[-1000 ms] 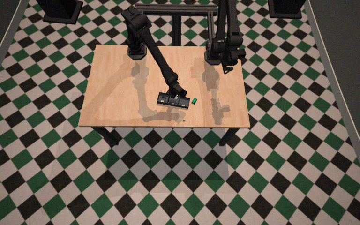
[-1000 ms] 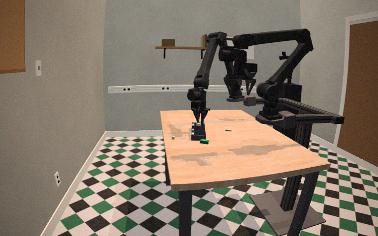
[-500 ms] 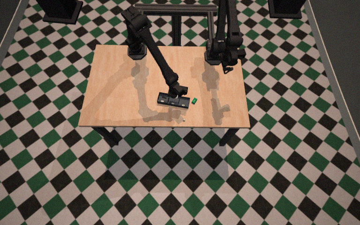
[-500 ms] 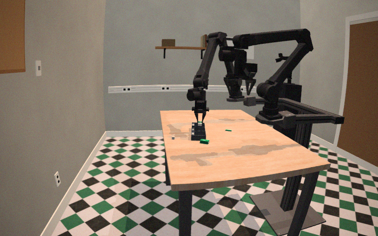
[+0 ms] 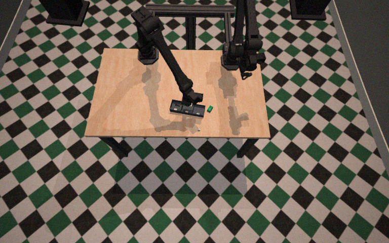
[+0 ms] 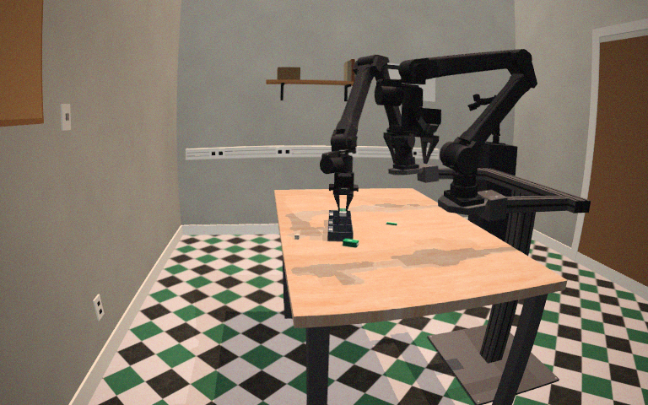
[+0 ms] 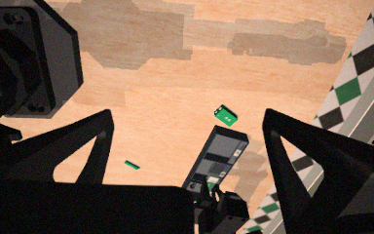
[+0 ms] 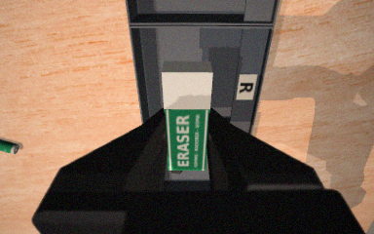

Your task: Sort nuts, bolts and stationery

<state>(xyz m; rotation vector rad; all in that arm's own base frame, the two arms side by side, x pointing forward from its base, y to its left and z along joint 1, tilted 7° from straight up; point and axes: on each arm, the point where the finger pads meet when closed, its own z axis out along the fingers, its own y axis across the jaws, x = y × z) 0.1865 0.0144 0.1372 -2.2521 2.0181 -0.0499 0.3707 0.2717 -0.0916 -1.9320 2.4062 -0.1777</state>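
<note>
The dark bin tray is 50 mm below my right hand and 10 mm ahead of it. Round my right hand: green 9 V battery: 170 mm to the left, 60 mm below, 10 mm behind; then eraser: 10 mm to the left; then bolt: 80 mm to the right, 60 mm below, 20 mm behind.
</note>
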